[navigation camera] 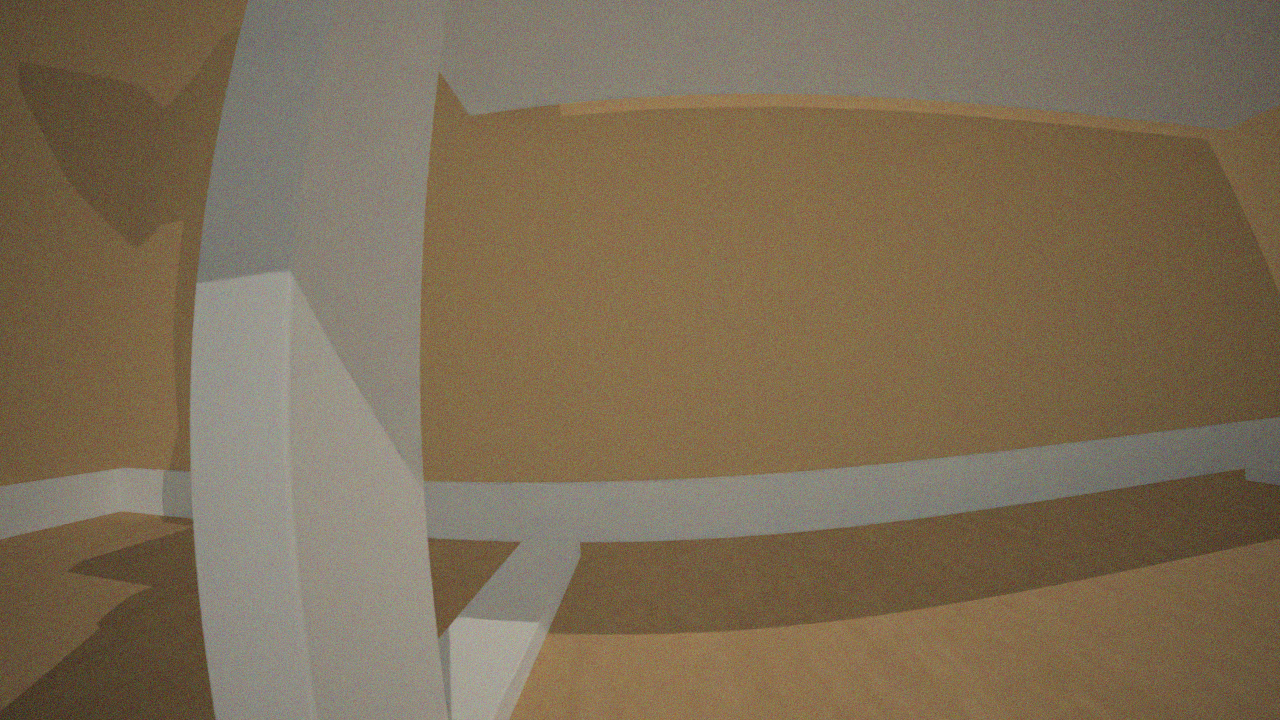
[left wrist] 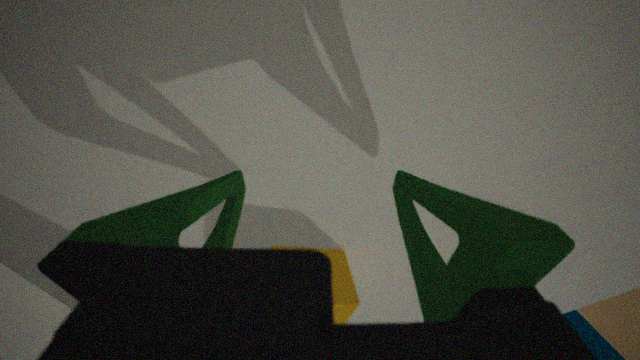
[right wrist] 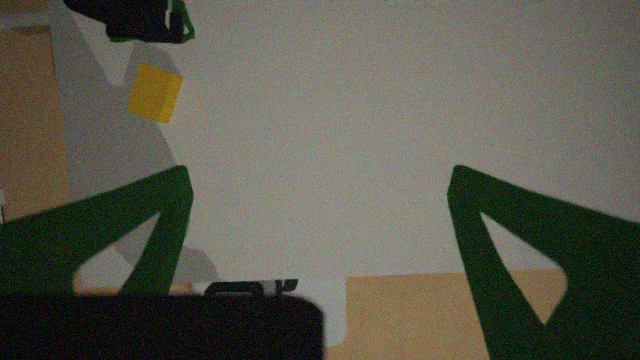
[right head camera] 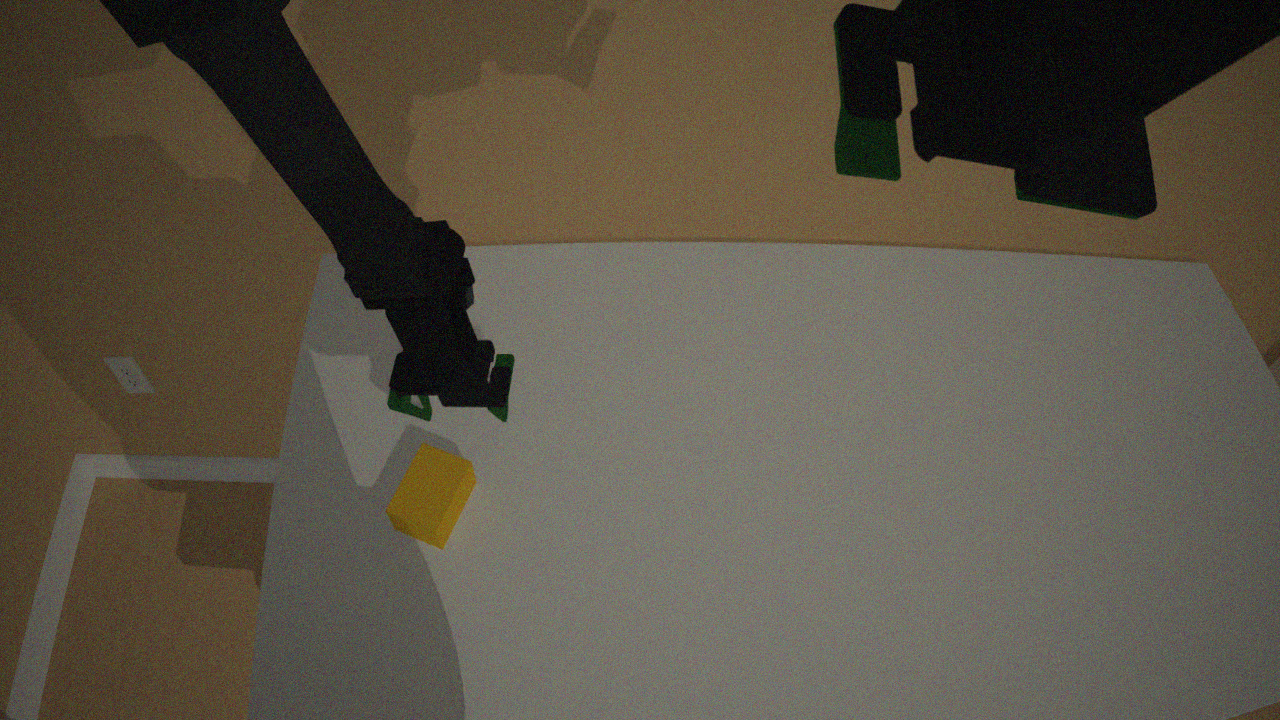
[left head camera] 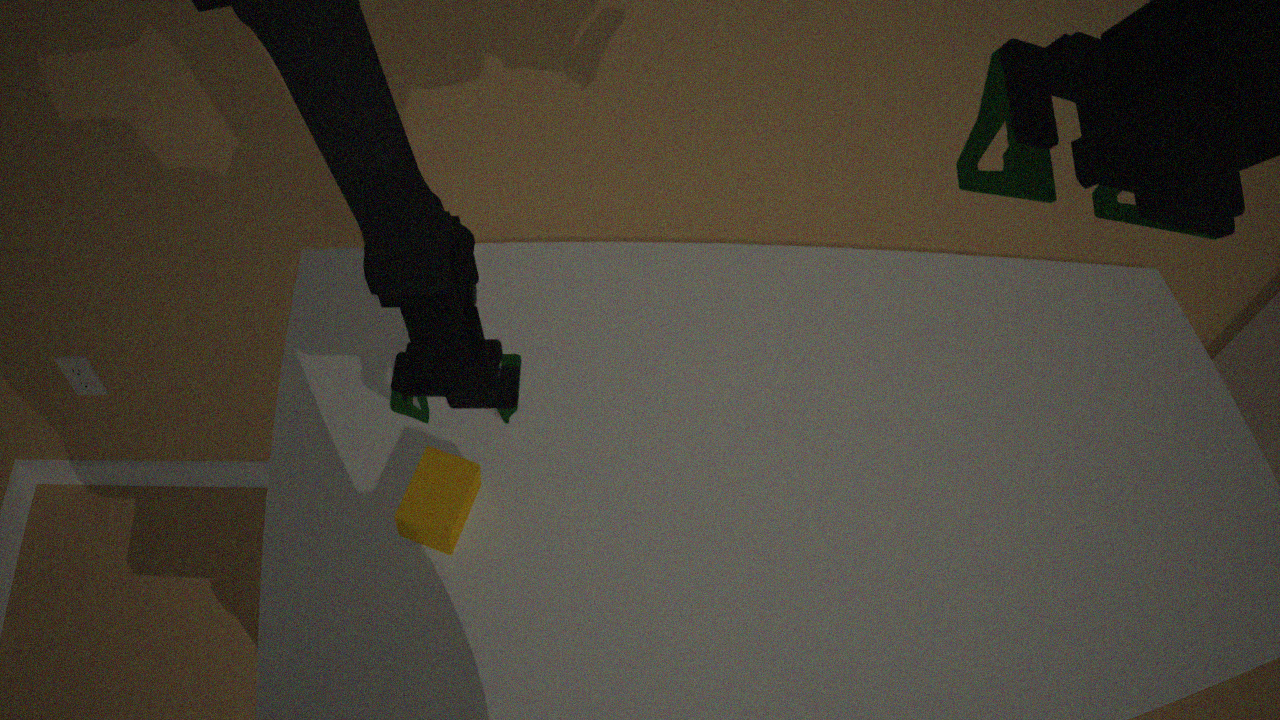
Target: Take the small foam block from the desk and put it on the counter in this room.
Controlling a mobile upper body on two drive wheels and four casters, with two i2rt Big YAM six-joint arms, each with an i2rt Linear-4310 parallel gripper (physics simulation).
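Places are measured from the left arm's base along level axes (x ahead, y left, z up), in centimetres.
Where they show: left gripper, between the fingertips: (left wrist: 319, 179) (right wrist: 171, 33) (right head camera: 467, 416) (left head camera: 466, 418); right gripper, between the fingertips: (right wrist: 320, 180) (right head camera: 933, 173) (left head camera: 1032, 191).
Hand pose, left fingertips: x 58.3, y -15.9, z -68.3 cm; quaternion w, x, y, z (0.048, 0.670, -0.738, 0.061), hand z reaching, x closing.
Observation:
Each offset is from my left fingertips to the top centre of the thing. "spot": to the spot under its first point. Level surfaces: height alone.
The yellow foam block {dx -11.1, dy +3.0, dz +3.8 cm} (left head camera: 436, 497) (right head camera: 430, 494) (left wrist: 343, 280) (right wrist: 152, 92) lies on the white desk {dz -0.7 cm} (left head camera: 760, 447) (right head camera: 760, 447) (right wrist: 320, 150), near its left side in the head views. My left gripper (left head camera: 465, 417) (right head camera: 458, 415) (left wrist: 319, 179) is open and empty, above the desk; in the head views it appears just beyond the block, toward the wall. In the left wrist view the gripper's body hides most of the block. My right gripper (left head camera: 1074, 204) (right head camera: 957, 189) (right wrist: 320, 180) is open and empty, high and well to the right of the block. The counter cannot be made out.
A tan wall (left head camera: 716, 134) (navigation camera: 805, 295) stands behind the desk, with an outlet {dx +28.7, dy +75.6, dz -27.0 cm} (left head camera: 81, 375) (right head camera: 129, 374) at the left. In the navigation camera a thick white desk leg {spot: dx -11.0, dy +6.5, dz -47.9 cm} (navigation camera: 358, 358) rises at the left, and a white baseboard (navigation camera: 760, 505) runs along the wall.

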